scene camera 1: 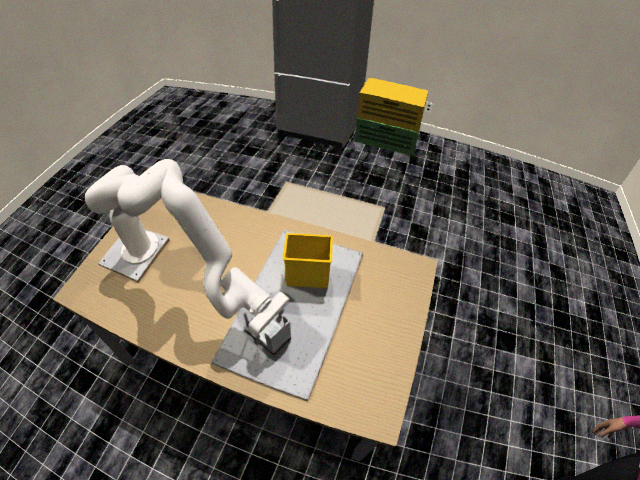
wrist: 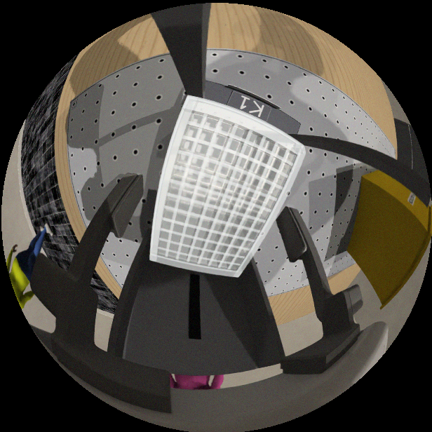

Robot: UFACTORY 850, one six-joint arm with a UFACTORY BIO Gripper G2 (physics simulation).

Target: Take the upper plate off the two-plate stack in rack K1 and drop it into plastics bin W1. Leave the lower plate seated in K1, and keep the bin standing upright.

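A clear-white gridded plate (wrist: 227, 175), the top of the stack in rack K1, fills the middle of the wrist view. Rack K1 (scene camera 1: 280, 338) (wrist: 216, 90) is dark grey with tall corner guides and a high sloped wall; its label shows past the plate's far edge. The lower plate is hidden beneath the upper one. My gripper (scene camera 1: 269, 330) (wrist: 210, 218) is part open and holds nothing; its two fingers stand on either side of the stack, with gaps to the plate in the wrist view. The yellow bin W1 (scene camera 1: 307, 272) (wrist: 390, 237) stands upright, open at the top.
Rack and bin stand on a perforated grey board (scene camera 1: 323, 322) (wrist: 135, 132) on the wooden table (scene camera 1: 382, 310). The rack's corner guides and high wall rise close around the fingers. The arm's base plate (scene camera 1: 116, 260) is at the table's left. A person's hand (scene camera 1: 610, 426) shows at the lower right.
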